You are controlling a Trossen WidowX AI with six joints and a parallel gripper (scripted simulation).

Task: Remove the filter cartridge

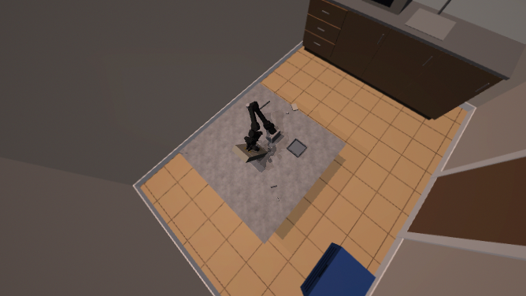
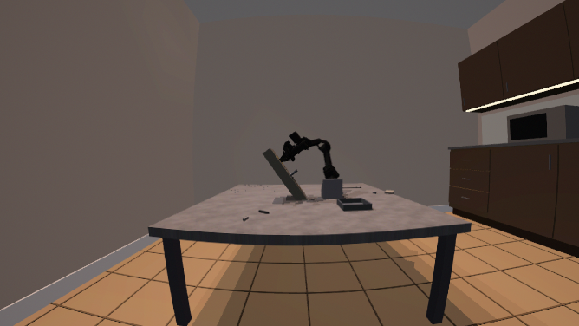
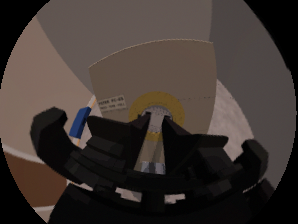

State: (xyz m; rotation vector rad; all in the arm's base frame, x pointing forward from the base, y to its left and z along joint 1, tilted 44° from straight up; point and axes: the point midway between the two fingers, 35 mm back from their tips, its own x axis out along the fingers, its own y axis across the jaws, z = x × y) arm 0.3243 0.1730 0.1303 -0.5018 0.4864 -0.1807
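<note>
Right now my gripper tip is 1 cm short of the round filter cartridge and 1 cm above it. The rest, counted from my gripper tip: dark square tray (45 cm behind, 24 cm to the left, 24 cm below); tan service panel (4 cm behind, 8 cm below); small tan block (81 cm behind, 14 cm to the right, 24 cm below).
</note>
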